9 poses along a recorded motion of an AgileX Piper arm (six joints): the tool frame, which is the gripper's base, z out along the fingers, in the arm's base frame.
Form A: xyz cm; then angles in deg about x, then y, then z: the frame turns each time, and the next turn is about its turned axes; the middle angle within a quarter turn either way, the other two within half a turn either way.
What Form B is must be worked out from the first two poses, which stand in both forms.
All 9 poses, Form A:
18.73 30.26 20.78 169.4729 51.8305 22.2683
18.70 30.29 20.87 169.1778 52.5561 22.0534
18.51 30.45 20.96 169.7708 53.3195 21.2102
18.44 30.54 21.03 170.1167 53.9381 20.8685
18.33 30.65 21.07 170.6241 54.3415 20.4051
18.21 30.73 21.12 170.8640 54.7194 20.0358
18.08 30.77 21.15 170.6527 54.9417 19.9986
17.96 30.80 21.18 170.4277 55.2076 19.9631
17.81 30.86 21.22 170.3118 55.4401 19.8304
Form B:
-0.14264 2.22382 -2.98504 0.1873 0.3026 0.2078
-0.14280 2.21077 -2.99296 0.1870 0.3029 0.2087
-0.13151 2.19920 -2.99273 0.1851 0.3045 0.2096
-0.12434 2.18943 -2.98965 0.1844 0.3054 0.2103
-0.11636 2.18360 -2.98595 0.1833 0.3065 0.2107
-0.11187 2.17761 -2.98641 0.1821 0.3073 0.2112
-0.11348 2.17339 -2.99099 0.1808 0.3077 0.2115
-0.11503 2.16840 -2.99571 0.1796 0.3080 0.2118
-0.11540 2.16419 -2.99989 0.1781 0.3086 0.2122

